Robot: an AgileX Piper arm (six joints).
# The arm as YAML. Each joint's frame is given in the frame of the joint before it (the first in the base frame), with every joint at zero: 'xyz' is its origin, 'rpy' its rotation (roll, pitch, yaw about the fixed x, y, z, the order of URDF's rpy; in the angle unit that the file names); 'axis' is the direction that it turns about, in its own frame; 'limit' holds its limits. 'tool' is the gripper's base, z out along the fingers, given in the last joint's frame.
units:
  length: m
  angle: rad
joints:
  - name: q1
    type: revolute
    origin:
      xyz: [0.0, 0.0, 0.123]
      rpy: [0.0, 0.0, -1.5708]
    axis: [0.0, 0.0, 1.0]
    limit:
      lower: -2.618
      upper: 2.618
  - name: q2
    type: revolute
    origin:
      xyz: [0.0, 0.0, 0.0]
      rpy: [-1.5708, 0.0, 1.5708]
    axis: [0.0, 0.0, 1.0]
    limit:
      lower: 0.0
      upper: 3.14
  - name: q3
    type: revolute
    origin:
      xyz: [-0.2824, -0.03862, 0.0]
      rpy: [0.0, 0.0, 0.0]
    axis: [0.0, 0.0, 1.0]
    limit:
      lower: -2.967
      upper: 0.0
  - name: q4
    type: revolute
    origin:
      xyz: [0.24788, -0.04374, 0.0]
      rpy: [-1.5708, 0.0, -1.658]
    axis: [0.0, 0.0, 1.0]
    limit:
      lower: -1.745
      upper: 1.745
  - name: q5
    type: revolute
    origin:
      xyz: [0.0, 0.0, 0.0]
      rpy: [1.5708, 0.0, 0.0]
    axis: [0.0, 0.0, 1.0]
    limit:
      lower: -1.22
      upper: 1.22
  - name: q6
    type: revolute
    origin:
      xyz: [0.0, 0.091, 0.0]
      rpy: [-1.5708, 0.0, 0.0]
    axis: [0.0, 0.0, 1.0]
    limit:
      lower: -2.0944
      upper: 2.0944
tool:
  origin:
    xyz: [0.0, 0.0, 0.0]
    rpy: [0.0, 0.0, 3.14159]
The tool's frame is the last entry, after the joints.
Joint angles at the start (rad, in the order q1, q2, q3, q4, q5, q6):
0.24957 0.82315 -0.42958 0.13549 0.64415 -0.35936
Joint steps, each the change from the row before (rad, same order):
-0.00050 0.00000 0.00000 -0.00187 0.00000 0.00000
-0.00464 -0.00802 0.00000 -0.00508 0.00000 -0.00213
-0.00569 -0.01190 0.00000 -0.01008 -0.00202 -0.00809
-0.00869 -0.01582 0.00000 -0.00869 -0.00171 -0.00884
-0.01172 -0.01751 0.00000 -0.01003 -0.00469 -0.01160
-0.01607 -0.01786 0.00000 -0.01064 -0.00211 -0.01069
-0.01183 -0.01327 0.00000 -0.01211 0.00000 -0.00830
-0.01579 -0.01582 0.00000 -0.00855 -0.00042 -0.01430
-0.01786 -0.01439 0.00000 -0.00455 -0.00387 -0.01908
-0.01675 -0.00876 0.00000 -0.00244 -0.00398 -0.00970
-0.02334 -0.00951 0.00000 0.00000 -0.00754 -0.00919
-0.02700 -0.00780 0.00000 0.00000 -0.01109 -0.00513
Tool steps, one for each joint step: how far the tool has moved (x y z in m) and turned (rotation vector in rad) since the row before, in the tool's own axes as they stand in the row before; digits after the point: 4 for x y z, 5 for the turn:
0.0000 -0.0002 0.0000 0.00134 0.00044 -0.00109
0.0003 -0.0007 -0.0014 0.00759 -0.00626 -0.00308
0.0002 -0.0011 -0.0021 0.01286 -0.01061 -0.01248
0.0004 -0.0014 -0.0028 0.01507 -0.01383 -0.01000
0.0003 -0.0019 -0.0031 0.01961 -0.01719 -0.01160
0.0007 -0.0024 -0.0031 0.02221 -0.01388 -0.00792
0.0007 -0.0019 -0.0023 0.01841 -0.00754 -0.00975
0.0008 -0.0021 -0.0028 0.02031 -0.00996 -0.01006
0.0006 -0.0023 -0.0025 0.02078 -0.01175 -0.01015
0.0005 -0.0021 -0.0016 0.01718 -0.00701 0.00017
0.0005 -0.0029 -0.0017 0.02227 -0.00960 0.00719
0.0004 -0.0034 -0.0015 0.02592 -0.00996 0.01359

